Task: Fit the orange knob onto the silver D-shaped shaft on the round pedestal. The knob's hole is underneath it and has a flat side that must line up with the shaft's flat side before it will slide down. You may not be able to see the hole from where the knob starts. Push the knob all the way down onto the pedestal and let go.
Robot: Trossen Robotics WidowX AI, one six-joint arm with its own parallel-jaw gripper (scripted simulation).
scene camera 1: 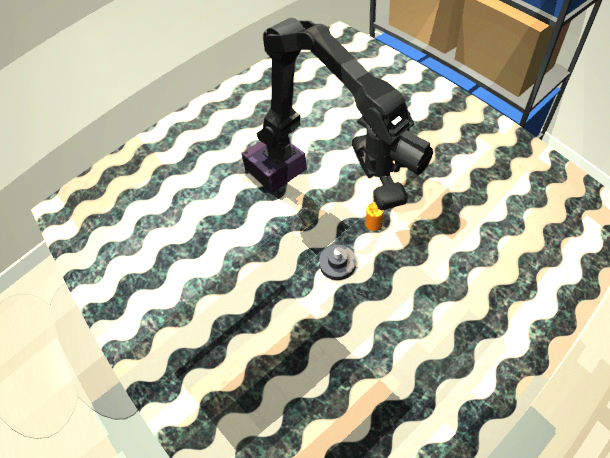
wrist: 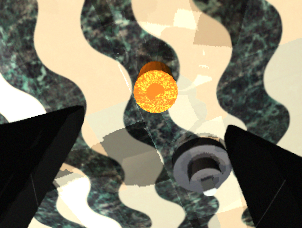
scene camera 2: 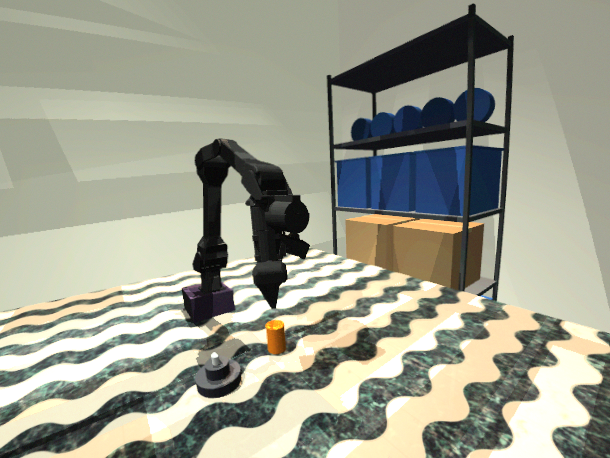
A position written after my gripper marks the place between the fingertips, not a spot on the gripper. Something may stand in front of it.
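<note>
There's an orange knob (wrist: 155, 90) that I can see in the wrist view, and a round grey pedestal (wrist: 202, 165) in there too. The scene cameras show me that pedestal as well: it's (scene camera 1: 337, 262) in the first of them and (scene camera 2: 220, 376) in the other. As for my gripper (wrist: 156, 122), it's open and it holds nothing, and you'd also see the gripper (scene camera 1: 376, 193) from scene camera 1 and the gripper (scene camera 2: 272, 298) from scene camera 2.
</note>
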